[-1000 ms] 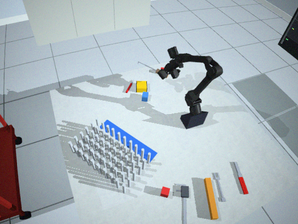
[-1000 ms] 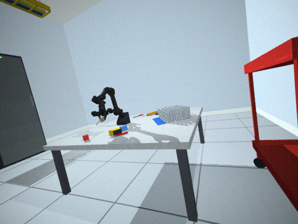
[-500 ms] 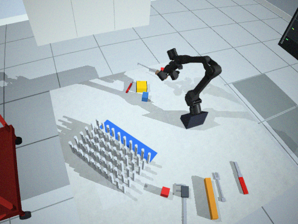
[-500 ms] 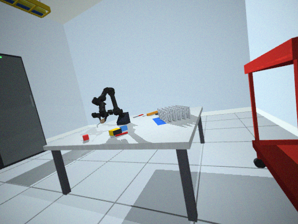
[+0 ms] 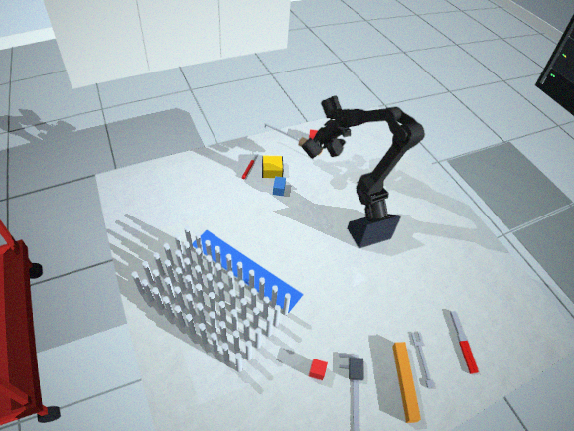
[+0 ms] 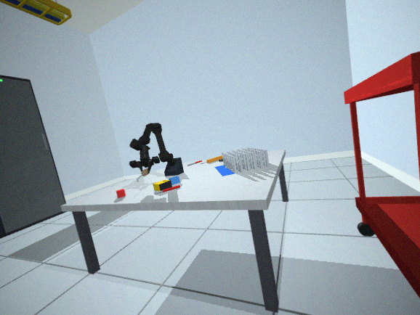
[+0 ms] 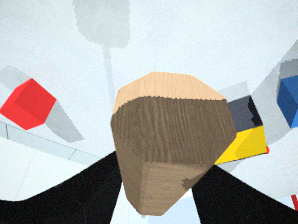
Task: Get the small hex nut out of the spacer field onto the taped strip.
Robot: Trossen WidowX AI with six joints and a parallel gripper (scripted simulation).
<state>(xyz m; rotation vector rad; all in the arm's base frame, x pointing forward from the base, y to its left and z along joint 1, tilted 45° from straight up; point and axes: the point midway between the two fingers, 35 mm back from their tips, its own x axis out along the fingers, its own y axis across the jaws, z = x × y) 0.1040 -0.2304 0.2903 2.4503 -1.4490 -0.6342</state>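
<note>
Now: the metal rod 60 mm ahead of my gripper tip and 80 mm to the right of it. From my gripper tip the other things lie so: fork tool (90 mm behind, 840 mm to the left, 100 mm below); then blue taped strip (340 mm ahead, 410 mm to the left, 100 mm below); then blue block (140 mm ahead, 100 mm to the left, 80 mm below).
</note>
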